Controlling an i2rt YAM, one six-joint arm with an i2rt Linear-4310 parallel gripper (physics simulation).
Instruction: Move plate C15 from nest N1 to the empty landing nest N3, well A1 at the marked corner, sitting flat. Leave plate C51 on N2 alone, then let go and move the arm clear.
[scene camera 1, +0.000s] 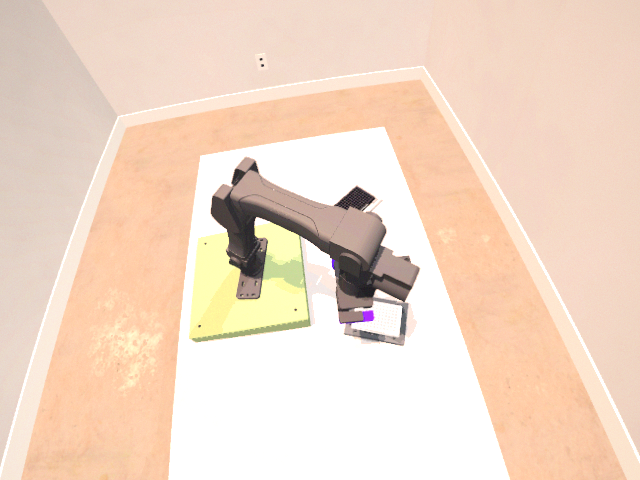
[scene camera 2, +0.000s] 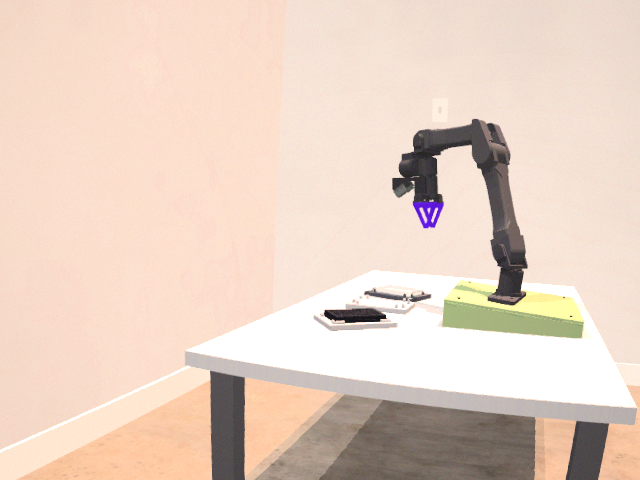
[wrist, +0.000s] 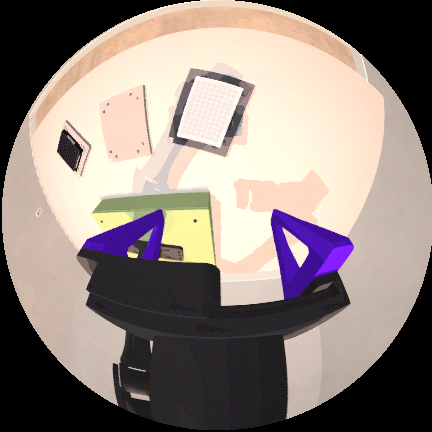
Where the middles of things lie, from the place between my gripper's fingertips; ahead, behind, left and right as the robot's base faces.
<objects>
The white gridded plate (scene camera 1: 387, 317) is 190 mm below my hand, 80 mm ahead of it and 30 mm to the left of it. The rest, counted from my hand: white-framed black grid plate (scene camera 2: 359, 315) 430 mm to the left, 190 mm below, 20 mm ahead.
</objects>
